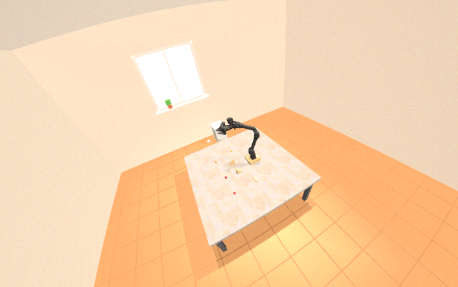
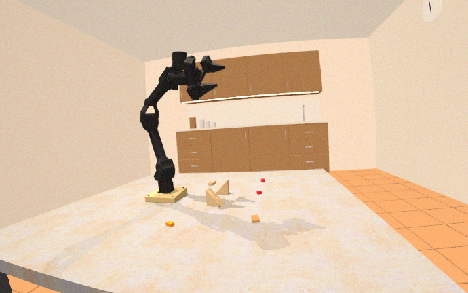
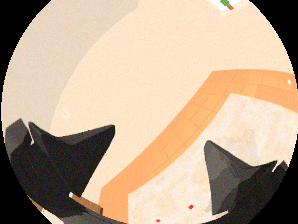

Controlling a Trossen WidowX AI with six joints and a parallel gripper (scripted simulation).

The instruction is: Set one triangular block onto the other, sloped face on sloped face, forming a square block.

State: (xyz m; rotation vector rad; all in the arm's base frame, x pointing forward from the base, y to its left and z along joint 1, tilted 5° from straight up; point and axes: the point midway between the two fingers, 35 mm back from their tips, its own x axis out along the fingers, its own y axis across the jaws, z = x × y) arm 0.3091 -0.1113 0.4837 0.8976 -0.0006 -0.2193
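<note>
The tan triangular block lies 80 mm behind my gripper tip, 240 mm to the left of it and 480 mm below it. From my gripper tip the other things lie so: yellow piece (160 mm behind, 150 mm to the right, 490 mm below).
</note>
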